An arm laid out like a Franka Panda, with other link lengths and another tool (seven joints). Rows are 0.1 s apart.
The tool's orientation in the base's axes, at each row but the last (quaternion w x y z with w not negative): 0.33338 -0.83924 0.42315 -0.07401; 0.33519 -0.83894 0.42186 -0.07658; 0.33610 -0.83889 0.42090 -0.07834; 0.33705 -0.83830 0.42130 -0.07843; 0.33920 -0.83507 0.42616 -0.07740; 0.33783 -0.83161 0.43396 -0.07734; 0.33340 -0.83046 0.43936 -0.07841; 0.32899 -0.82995 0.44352 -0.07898
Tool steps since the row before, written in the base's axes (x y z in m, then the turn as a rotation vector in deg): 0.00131 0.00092 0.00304 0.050 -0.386 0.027; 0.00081 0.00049 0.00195 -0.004 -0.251 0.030; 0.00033 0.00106 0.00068 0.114 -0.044 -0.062; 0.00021 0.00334 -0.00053 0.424 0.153 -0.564; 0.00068 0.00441 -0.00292 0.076 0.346 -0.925; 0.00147 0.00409 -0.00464 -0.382 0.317 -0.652; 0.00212 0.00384 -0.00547 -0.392 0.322 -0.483; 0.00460 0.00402 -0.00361 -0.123 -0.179 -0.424
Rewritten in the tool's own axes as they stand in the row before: -0.00035 -0.00314 -0.00134 0.320 0.112 -0.192; -0.00016 -0.00196 -0.00091 0.183 0.089 -0.149; -0.00070 -0.00109 0.00015 0.115 -0.017 0.073; -0.00232 -0.00120 0.00216 0.238 0.015 0.681; -0.00248 -0.00039 0.00470 -0.069 0.394 0.906; -0.00150 0.00032 0.00617 -0.372 0.541 0.491; -0.00084 0.00047 0.00695 -0.409 0.440 0.360; 0.00014 -0.00249 0.00664 0.136 0.415 0.190
